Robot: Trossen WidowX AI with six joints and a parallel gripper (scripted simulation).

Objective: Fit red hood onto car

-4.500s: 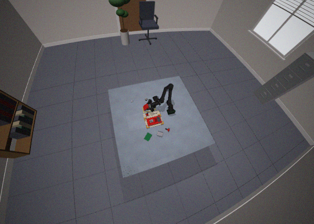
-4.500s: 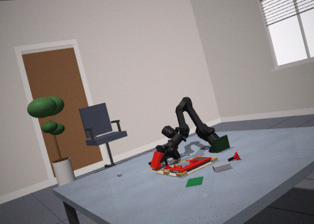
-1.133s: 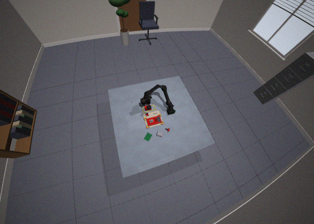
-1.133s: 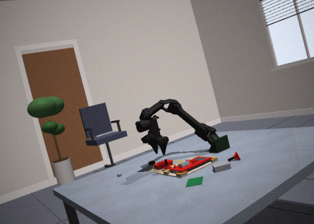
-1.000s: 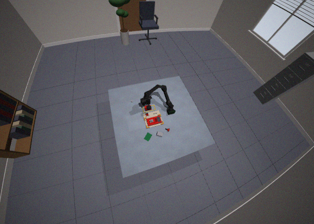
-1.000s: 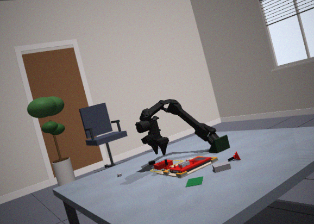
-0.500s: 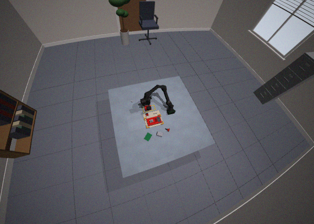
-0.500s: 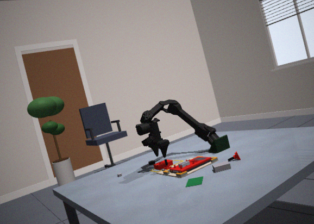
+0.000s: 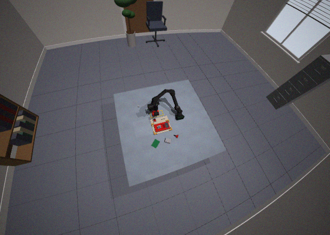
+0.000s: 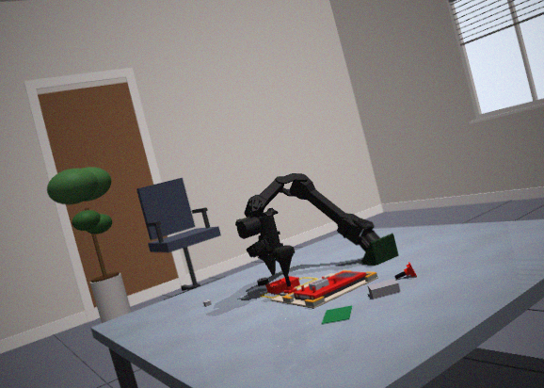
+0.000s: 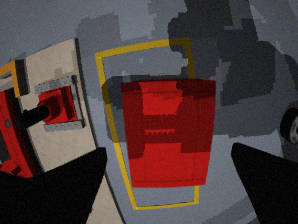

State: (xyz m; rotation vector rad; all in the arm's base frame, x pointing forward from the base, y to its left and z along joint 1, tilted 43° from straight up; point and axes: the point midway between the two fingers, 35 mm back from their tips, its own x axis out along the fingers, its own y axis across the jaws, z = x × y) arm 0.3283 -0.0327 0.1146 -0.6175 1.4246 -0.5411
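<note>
Right now my gripper tip is 30 mm above the red hood. Round my gripper tip: grey nut (220 mm ahead, 150 mm to the right, 40 mm below); then green flat card (430 mm to the left, 60 mm ahead, 40 mm below); then jig (200 mm to the left, 40 mm behind, 30 mm below).
</note>
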